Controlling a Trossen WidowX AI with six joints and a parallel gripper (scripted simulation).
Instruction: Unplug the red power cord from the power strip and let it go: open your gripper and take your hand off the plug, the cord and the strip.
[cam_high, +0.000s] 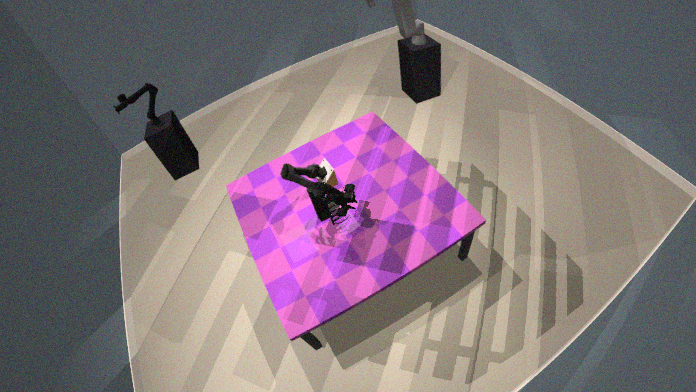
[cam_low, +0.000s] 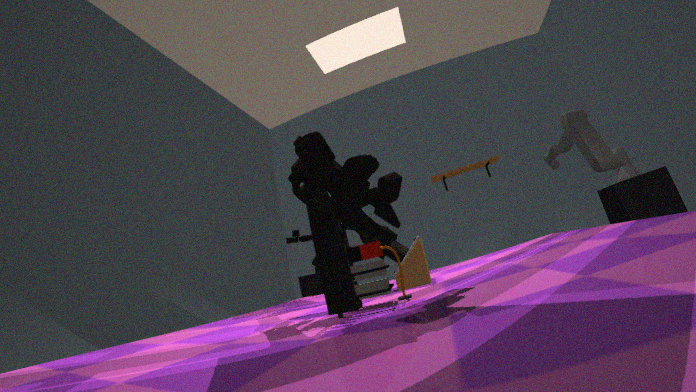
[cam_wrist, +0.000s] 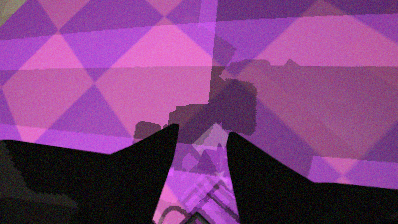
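Now: the red plug 14 cm behind my gripper tip and 12 cm to the right of it.
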